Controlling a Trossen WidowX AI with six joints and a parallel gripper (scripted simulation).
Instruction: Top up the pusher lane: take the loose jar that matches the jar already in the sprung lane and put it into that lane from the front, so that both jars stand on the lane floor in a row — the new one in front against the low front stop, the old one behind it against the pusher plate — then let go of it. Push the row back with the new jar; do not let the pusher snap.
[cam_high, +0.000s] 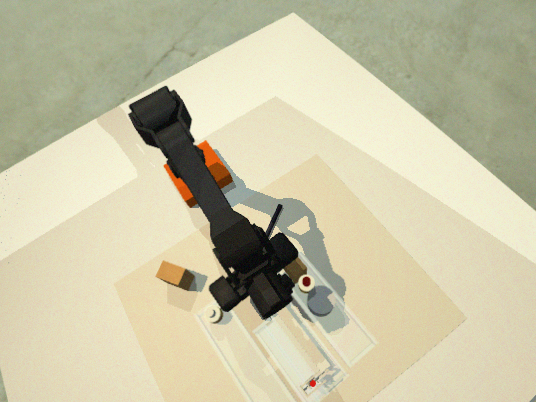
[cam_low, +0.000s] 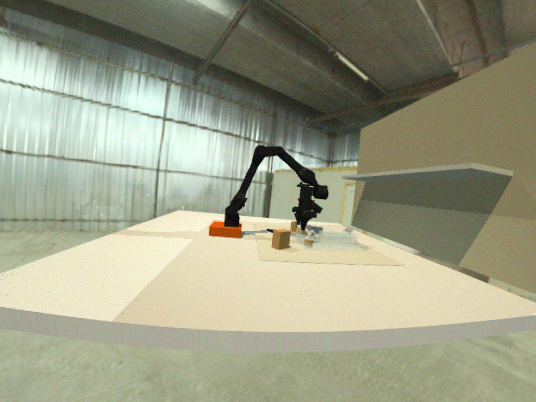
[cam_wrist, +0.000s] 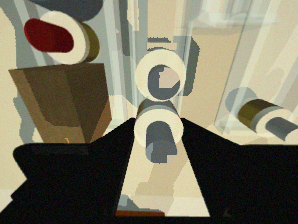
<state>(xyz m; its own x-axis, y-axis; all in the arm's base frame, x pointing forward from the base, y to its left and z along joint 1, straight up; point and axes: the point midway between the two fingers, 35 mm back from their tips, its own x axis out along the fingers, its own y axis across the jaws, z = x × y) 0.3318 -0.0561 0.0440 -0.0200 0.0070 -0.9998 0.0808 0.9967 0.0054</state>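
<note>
Now: the brown box 20 mm ahead of my gripper tip, 80 mm to the left of it and 10 mm below it. Also, from my gripper tip: pale disc: 120 mm ahead, 70 mm to the left, 20 mm below; black rod: 90 mm behind, 110 mm to the left, 40 mm below.
</note>
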